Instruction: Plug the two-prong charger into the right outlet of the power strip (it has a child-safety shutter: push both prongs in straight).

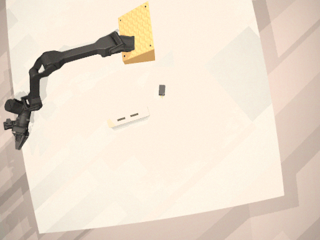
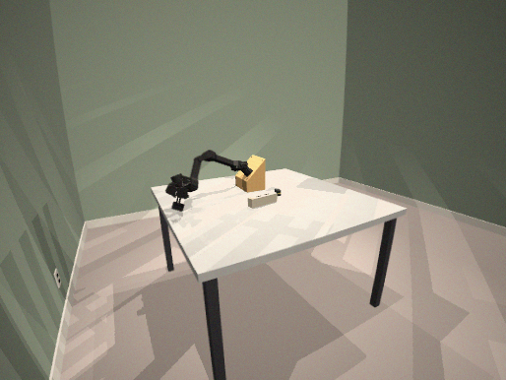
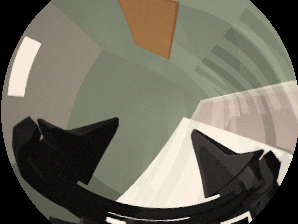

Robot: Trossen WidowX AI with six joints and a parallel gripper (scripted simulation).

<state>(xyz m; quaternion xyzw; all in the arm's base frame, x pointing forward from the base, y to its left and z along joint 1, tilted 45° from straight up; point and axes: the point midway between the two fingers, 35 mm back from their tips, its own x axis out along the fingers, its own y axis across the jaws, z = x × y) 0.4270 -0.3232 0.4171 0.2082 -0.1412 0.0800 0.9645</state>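
The dark charger is 670 mm to the left of my gripper tip, 250 mm behind it and 140 mm below it.
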